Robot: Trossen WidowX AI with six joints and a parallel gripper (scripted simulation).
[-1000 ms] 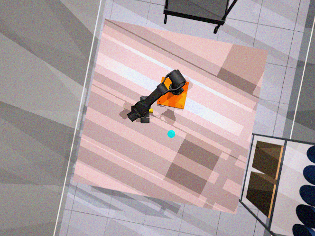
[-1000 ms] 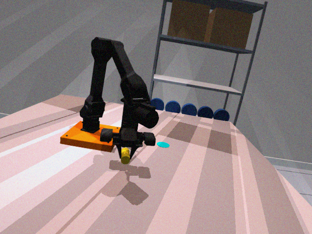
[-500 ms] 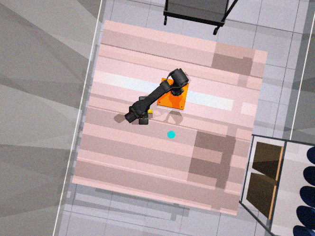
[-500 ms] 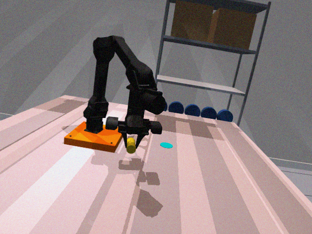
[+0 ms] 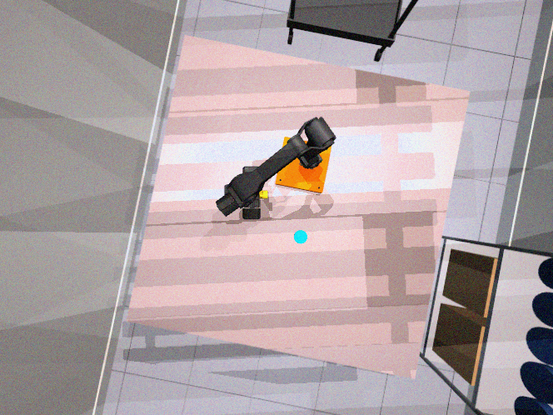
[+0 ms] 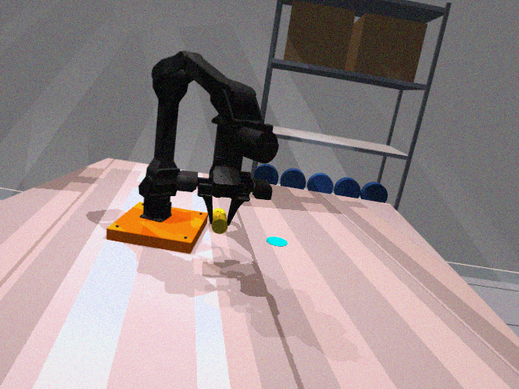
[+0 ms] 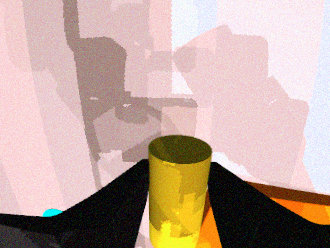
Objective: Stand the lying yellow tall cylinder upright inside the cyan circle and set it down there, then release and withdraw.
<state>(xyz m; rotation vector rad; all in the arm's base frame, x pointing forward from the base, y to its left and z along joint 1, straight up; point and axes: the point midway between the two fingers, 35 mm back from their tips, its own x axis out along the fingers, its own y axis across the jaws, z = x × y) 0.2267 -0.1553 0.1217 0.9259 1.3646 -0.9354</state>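
My gripper tip is now 100 mm short of the cyan circle, 250 mm to the right of it and 120 mm above it. The rest, counted from my gripper tip: yellow cylinder: 10 mm behind, 20 mm to the left.
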